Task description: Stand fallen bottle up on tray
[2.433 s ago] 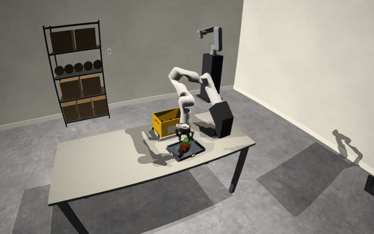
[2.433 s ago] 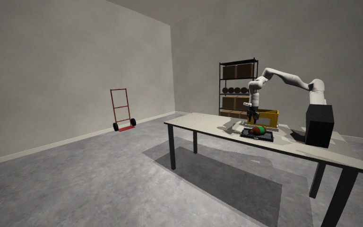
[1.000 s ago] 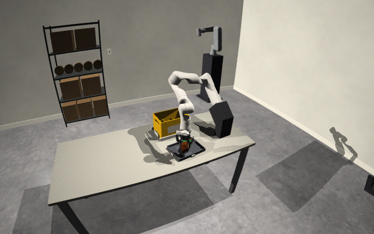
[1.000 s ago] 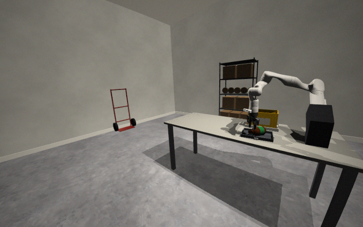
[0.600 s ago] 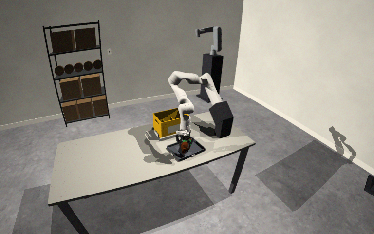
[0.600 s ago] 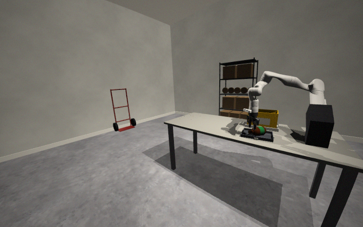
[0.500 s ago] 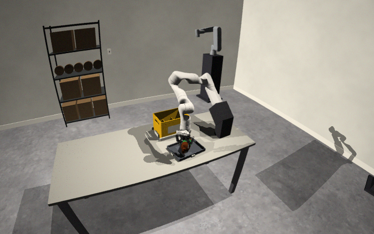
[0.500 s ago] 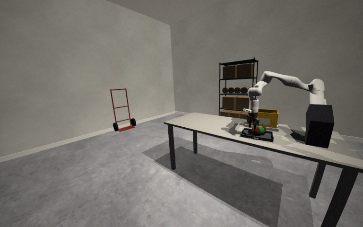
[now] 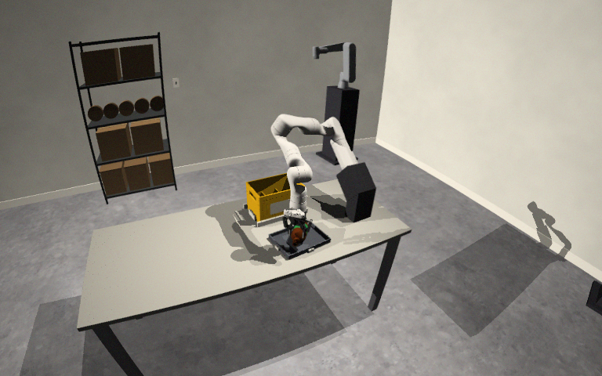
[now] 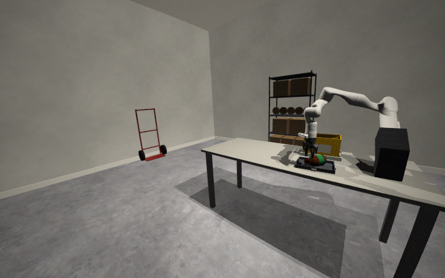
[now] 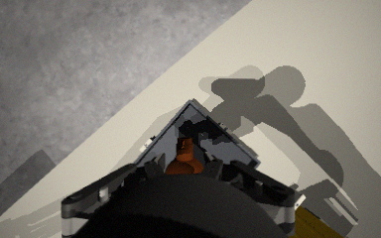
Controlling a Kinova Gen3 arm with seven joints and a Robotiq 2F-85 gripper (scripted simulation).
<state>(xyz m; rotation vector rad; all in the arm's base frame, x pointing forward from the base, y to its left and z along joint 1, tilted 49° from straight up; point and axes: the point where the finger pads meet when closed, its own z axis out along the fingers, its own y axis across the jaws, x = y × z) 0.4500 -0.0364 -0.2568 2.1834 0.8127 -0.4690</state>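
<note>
The bottle is 4 cm below my hand, 4 cm behind it and 3 cm to the right of it. The rest, counted from my hand: yellow crate: 33 cm to the right, 7 cm behind; tray: 7 cm below, 4 cm to the right, 4 cm behind.
</note>
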